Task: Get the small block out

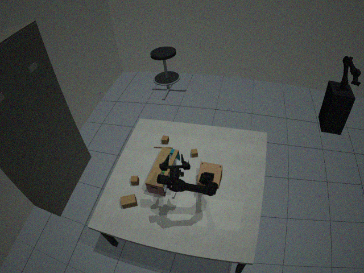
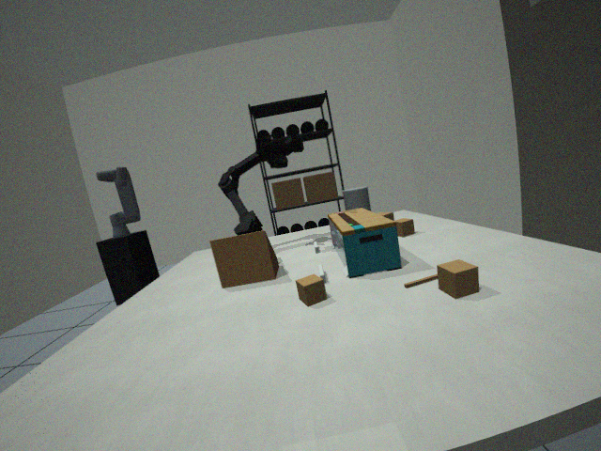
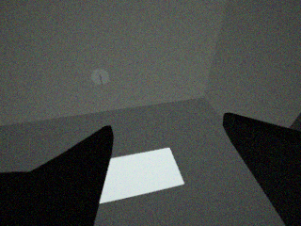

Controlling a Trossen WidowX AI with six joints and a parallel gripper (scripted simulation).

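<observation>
My gripper tip is now 160 mm short of the green block, 100 mm to the left of it and 370 mm above it. Also, from my gripper tip: box (150 mm ahead, 120 mm to the right, 390 mm below); thin stick (300 mm ahead, 420 mm to the right, 450 mm below).
</observation>
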